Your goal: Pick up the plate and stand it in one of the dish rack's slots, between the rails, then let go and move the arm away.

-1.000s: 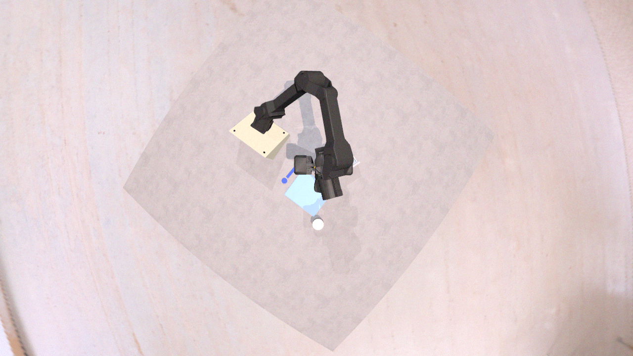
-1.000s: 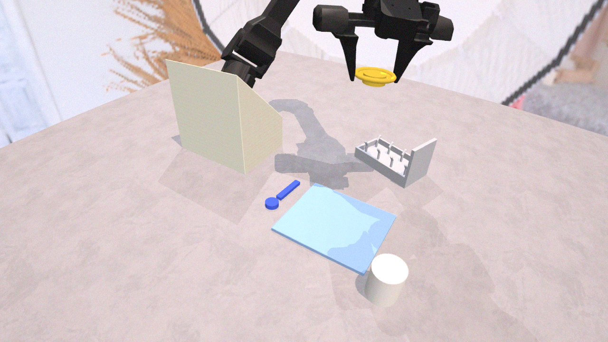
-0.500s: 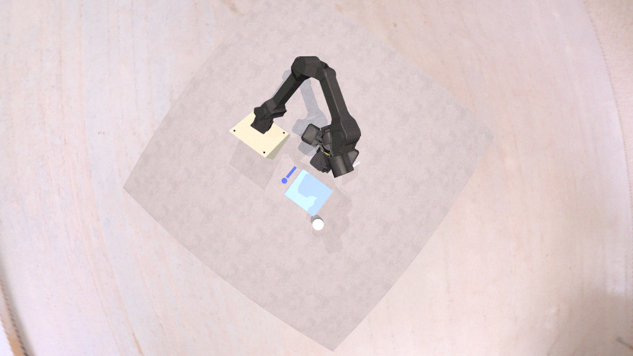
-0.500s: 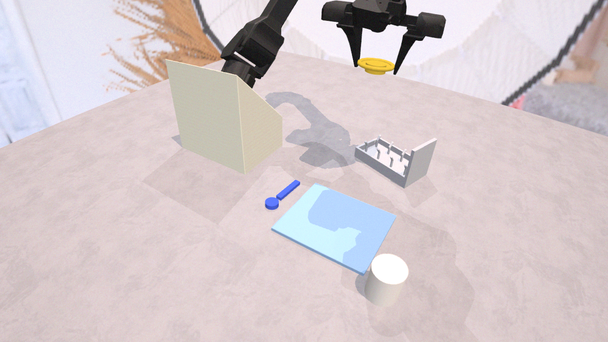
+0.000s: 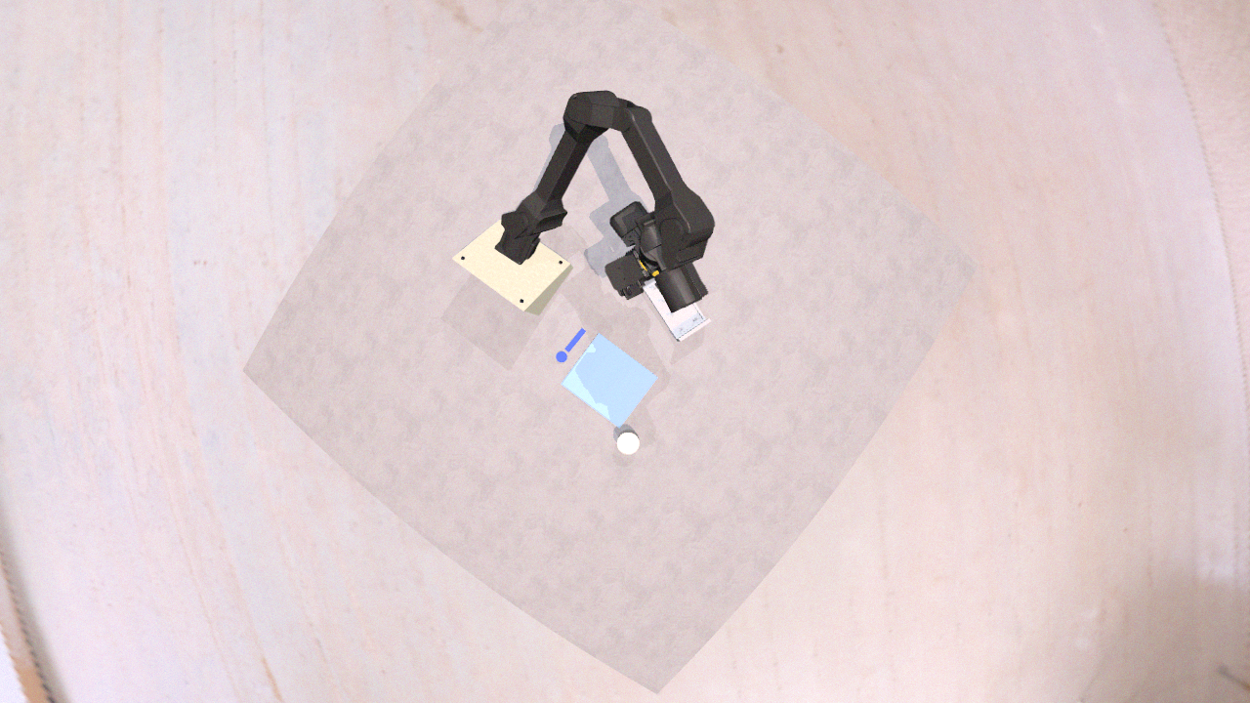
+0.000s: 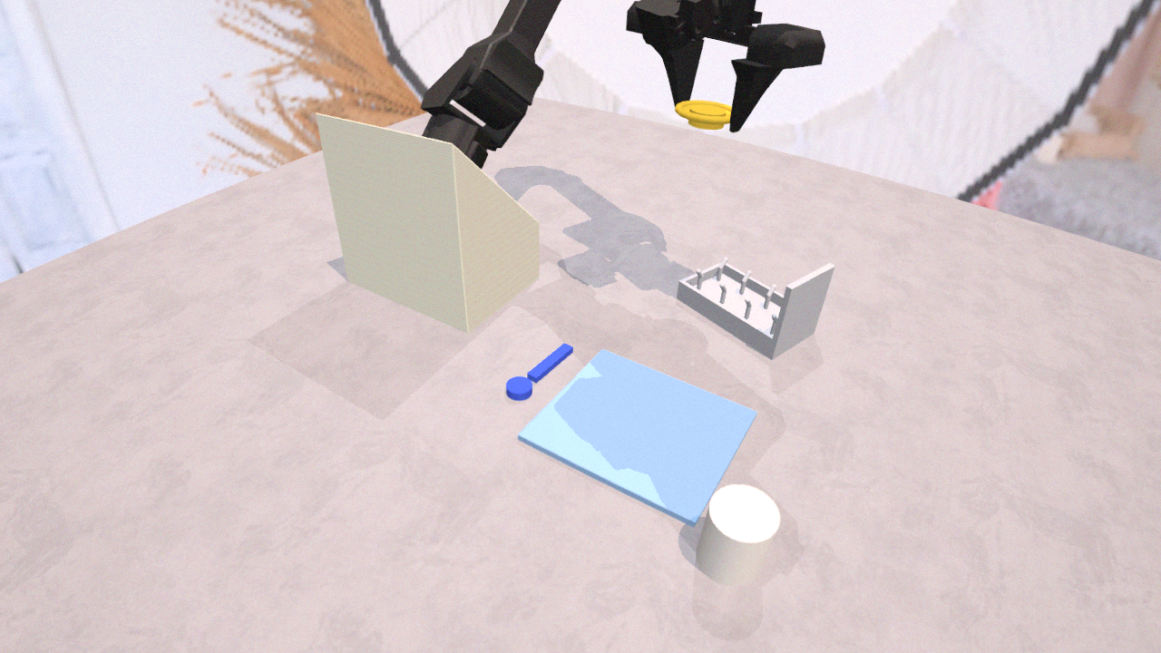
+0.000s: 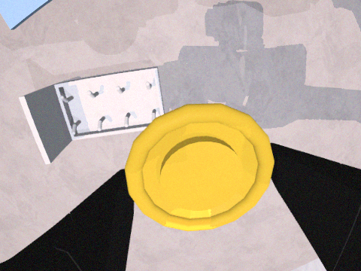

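My gripper tip is now 160 mm above the dish rack, 80 mm short of it and 30 mm to the left of it. From my gripper tip the other things lie so: light blue mat: 230 mm to the right, 180 mm below, 50 mm ahead; yellow plate: 10 mm above; blue spoon: 220 mm to the right, 180 mm below, 50 mm behind.
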